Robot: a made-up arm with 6 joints.
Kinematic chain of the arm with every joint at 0, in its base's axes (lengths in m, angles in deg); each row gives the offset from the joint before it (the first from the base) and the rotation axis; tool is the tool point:
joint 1: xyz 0 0 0.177 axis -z
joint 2: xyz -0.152 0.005 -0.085 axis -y
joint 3: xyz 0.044 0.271 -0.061 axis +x
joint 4: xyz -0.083 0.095 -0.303 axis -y
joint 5: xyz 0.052 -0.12 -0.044 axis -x
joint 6: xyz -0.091 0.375 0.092 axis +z
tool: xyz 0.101 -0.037 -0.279
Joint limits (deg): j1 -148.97..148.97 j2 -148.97..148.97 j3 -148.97..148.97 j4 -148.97..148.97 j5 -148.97..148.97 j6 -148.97..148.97
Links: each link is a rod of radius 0.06 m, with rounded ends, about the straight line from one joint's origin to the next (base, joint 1, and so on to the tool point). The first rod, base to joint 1, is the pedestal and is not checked.
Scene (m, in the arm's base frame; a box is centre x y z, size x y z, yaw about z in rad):
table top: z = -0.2
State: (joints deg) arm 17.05 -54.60 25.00 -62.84 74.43 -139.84
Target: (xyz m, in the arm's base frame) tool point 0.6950 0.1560 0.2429
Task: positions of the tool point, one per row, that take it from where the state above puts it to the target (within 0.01 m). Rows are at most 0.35 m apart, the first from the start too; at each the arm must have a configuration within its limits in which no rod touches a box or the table.
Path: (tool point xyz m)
1: -0.4633 0.7112 0.3856
2: -0.1796 0.7804 0.5135
3: 0.1374 0.7337 0.5722
4: 0.4222 0.5831 0.5417
5: 0.6182 0.3708 0.4240
6: 0.6950 0.1560 0.2428

